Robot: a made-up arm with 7 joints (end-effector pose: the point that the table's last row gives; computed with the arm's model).
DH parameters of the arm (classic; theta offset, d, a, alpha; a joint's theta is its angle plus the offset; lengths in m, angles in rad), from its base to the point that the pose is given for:
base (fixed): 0 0.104 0 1.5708
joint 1: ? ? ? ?
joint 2: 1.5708 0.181 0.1 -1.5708
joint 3: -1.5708 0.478 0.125 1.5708
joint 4: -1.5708 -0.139 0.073 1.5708
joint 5: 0 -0.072 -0.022 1.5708
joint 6: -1.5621 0 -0.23 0
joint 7: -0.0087 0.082 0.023 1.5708
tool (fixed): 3.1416 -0.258 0 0
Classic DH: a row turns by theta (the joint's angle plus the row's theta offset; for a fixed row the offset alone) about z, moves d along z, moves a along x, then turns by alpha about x.
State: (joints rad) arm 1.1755 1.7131 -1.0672 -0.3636 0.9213 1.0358 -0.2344
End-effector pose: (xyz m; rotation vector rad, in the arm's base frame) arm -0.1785 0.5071 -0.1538 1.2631 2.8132 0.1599
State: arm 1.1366 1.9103 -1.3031 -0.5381 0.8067 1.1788 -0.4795
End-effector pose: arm -0.0524 0.5409 -0.2754 1.5691 2.3797 0.1023
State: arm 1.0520 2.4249 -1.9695 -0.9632 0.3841 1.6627 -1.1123
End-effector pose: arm 0.2734 0.3033 -0.4772 1.4642 1.1205 0.0635
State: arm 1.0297 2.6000 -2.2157 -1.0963 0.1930 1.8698 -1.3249
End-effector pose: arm 0.3286 0.1713 -0.4644 1.1511 0.7542 0.0686
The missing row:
joint 1: -1.5708 -0.03 0.173 1.5708
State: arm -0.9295 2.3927 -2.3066 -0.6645 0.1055 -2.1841 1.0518
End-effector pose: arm -0.3136 -0.1799 0.0496 -1.0210 -1.2105 -0.4371
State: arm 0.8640 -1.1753 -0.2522 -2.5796 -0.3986 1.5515 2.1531
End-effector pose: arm -0.0579 -0.0350 -0.3241 1.5515 -0.4415 0.2179
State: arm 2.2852 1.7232 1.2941 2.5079 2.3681 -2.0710 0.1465
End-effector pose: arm 0.3258 0.8020 0.2456 2.2764 -0.6428 -0.0330
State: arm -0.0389 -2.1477 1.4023 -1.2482 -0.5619 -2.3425 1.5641
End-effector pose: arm 0.1799 0.1274 -0.1868 1.9675 -1.2451 -0.1188
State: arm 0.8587 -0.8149 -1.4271 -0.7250 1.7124 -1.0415 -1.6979
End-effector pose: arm -0.2437 -0.2718 -0.1910 0.6483 0.1184 1.5496
